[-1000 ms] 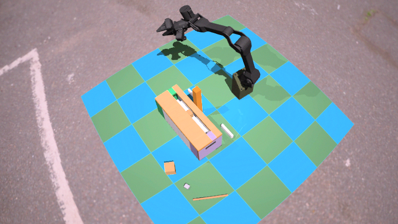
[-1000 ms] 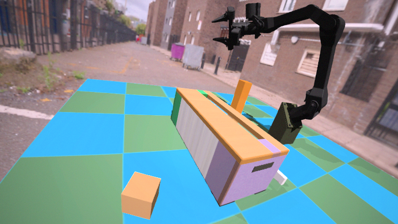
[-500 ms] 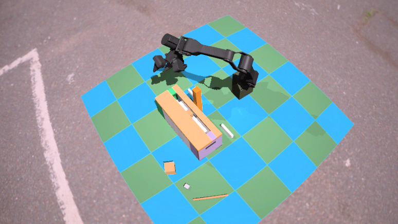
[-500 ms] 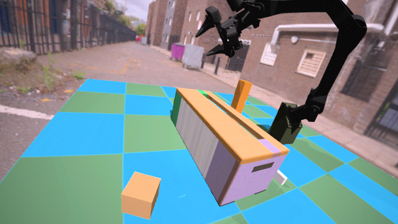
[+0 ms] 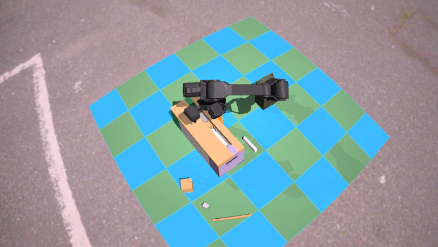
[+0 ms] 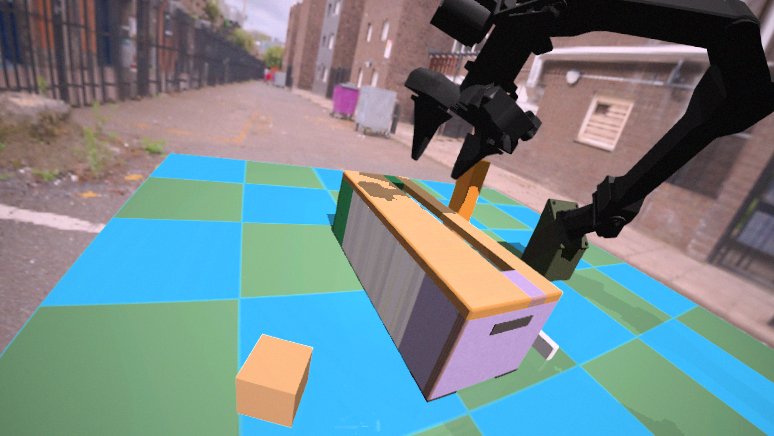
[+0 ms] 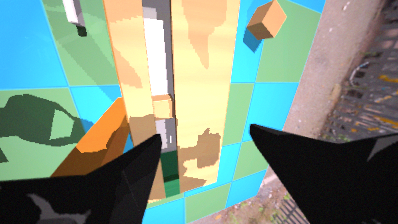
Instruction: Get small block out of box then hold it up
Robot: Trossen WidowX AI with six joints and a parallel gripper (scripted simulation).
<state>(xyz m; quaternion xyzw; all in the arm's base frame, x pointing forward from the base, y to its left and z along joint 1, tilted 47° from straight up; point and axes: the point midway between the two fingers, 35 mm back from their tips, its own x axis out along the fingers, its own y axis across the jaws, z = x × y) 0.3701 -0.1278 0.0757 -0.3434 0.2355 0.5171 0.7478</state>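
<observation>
The block lies 110 mm below my gripper tip, 30 mm behind it and 10 mm to the right of it. Round my gripper tip: box (140 mm below, 40 mm behind, 10 mm to the left); then thin wooden stick (390 mm to the left, 190 mm below, 170 mm ahead).
</observation>
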